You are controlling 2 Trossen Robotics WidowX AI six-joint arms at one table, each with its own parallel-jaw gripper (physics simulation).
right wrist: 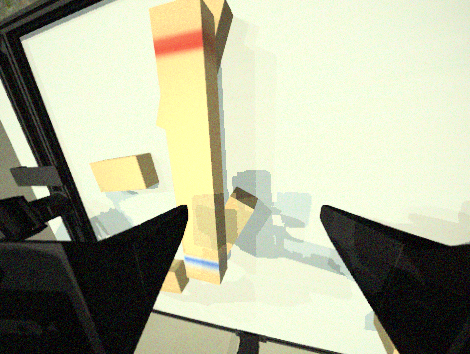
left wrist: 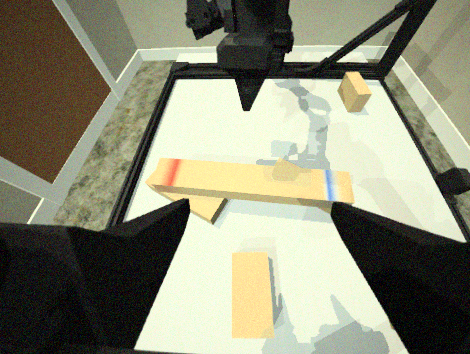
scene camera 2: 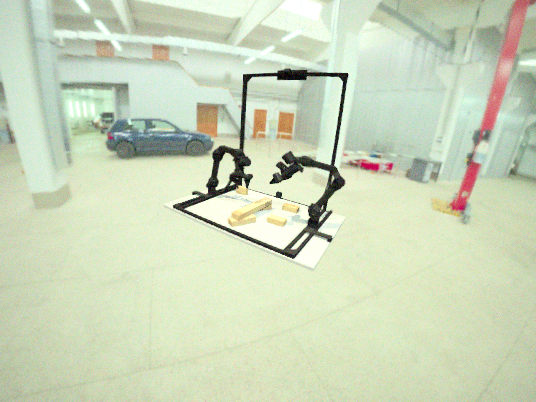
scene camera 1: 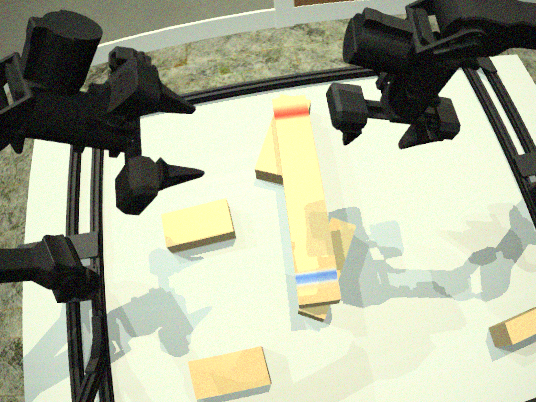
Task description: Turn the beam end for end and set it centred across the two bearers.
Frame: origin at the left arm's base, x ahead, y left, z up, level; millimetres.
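Seen in the pictures: left gripper, fingertip midpoint: (left wrist: 260, 206) (scene camera 2: 273, 182) (scene camera 1: 198, 140); right gripper, fingertip midpoint: (right wrist: 253, 211) (left wrist: 249, 99) (scene camera 2: 242, 188) (scene camera 1: 372, 144); left arm's base, link origin: (right wrist: 63, 202) (scene camera 2: 312, 226) (scene camera 1: 82, 283); right arm's base, link origin: (left wrist: 274, 67) (scene camera 2: 211, 193).
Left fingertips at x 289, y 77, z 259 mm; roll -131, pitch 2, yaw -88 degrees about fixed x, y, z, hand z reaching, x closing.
Offsets run from my left fingertips to a thing's top centre.
The long wooden beam {7 mm left, 134 mm ahead, 194 mm down} (scene camera 1: 305, 175) (scene camera 2: 252, 208) (left wrist: 250, 182) (right wrist: 192, 150) rests across two blocks, its red band at the far end and its blue band at the near end in scene camera 1. One bearer {145 mm left, 128 mm ahead, 240 mm down} (scene camera 1: 269, 162) (scene camera 2: 242, 221) (left wrist: 207, 207) lies askew under the red end; the other bearer {124 mm right, 150 mm ahead, 234 mm down} (scene camera 1: 342, 240) (right wrist: 242, 210) lies askew under the blue end. My left gripper (scene camera 1: 198, 141) (left wrist: 260, 206) is open and empty, left of the beam in scene camera 1. My right gripper (scene camera 1: 374, 145) (right wrist: 253, 211) is open and empty above the table, right of the beam there.
Two loose blocks {4 mm right, 55 mm back, 240 mm down} (scene camera 1: 199, 225) {265 mm right, 37 mm back, 240 mm down} (scene camera 1: 230, 372) lie left of the beam in scene camera 1. Another block {303 mm right, 472 mm ahead, 215 mm down} (scene camera 1: 517, 327) (left wrist: 355, 92) lies at the right edge there. A black frame rail (scene camera 1: 275, 80) runs along the far table edge, and side rails run below both arms.
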